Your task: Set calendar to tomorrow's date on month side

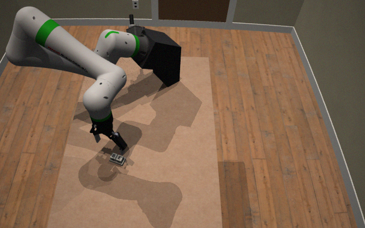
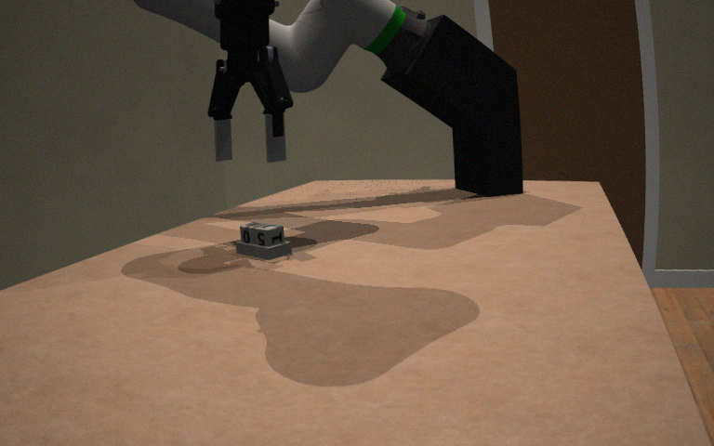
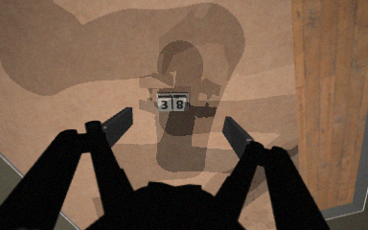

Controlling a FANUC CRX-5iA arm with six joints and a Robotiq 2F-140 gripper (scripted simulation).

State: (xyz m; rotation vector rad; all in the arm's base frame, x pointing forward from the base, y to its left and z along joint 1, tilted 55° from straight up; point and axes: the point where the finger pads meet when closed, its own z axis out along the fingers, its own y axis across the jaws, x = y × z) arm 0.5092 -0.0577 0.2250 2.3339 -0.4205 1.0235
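Right now the grey number cube is 12 cm below my hand. Round my hand: grey calendar tray: 14 cm below, 2 cm to the left, 1 cm ahead.
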